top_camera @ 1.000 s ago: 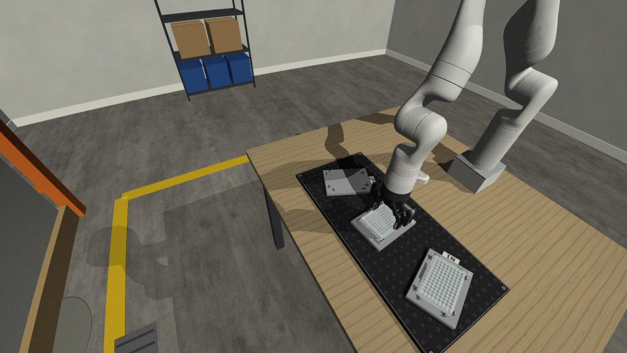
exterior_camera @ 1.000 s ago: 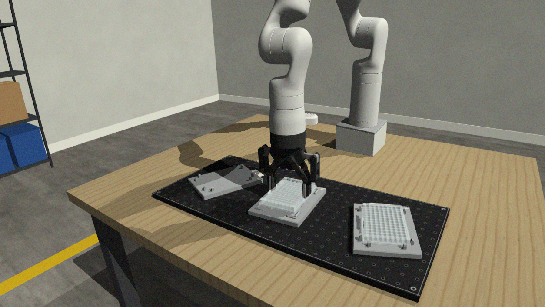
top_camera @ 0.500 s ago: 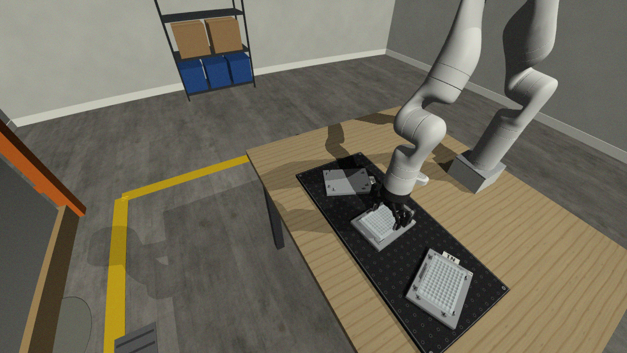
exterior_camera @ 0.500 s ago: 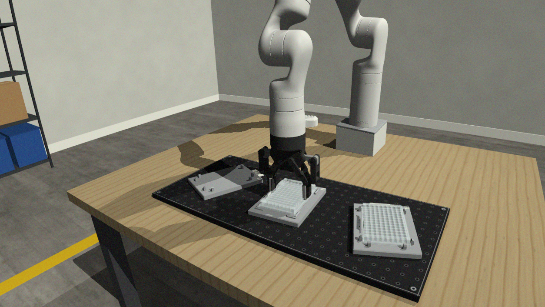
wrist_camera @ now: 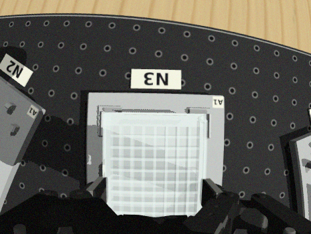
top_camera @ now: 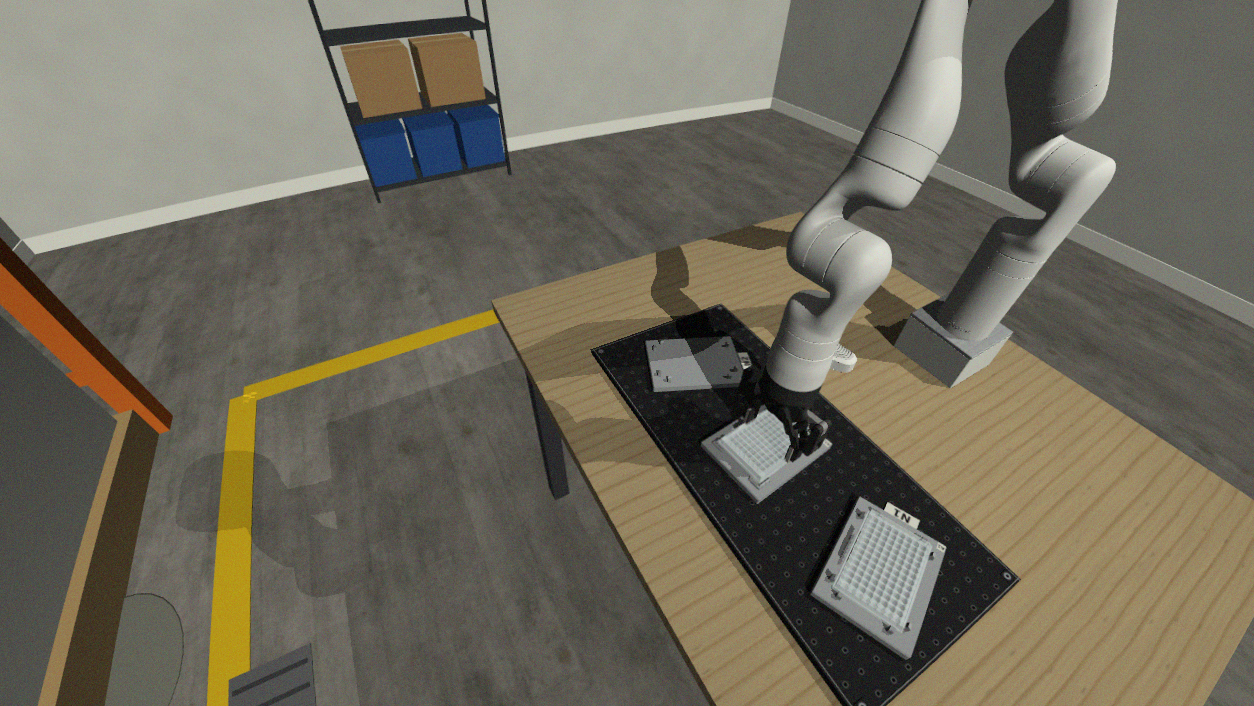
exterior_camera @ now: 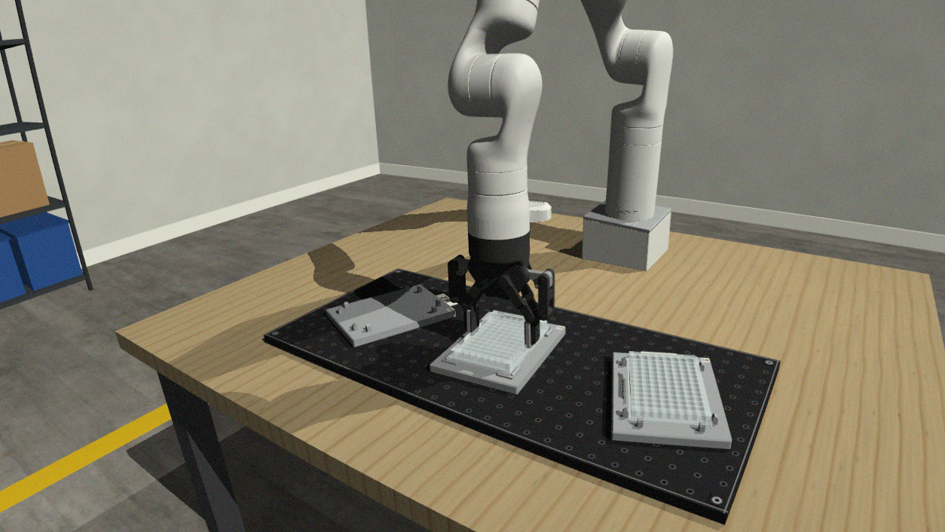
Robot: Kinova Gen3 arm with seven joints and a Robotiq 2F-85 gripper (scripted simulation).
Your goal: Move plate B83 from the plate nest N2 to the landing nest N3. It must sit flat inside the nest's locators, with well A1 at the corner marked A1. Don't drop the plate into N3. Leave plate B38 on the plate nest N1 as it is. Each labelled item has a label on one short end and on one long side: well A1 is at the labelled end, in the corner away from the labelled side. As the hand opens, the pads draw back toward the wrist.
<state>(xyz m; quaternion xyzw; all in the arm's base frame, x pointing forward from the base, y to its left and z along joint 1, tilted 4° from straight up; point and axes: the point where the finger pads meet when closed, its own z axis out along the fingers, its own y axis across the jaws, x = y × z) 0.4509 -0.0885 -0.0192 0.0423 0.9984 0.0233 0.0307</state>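
The nest N3 is 20 mm below my hand. Also, from my hand: A1 mark (70 mm behind, 60 mm to the left, 20 mm below); then N3 label (100 mm behind, 10 mm to the left, 30 mm below); then nest N2 (40 mm behind, 200 mm to the right, 20 mm below).
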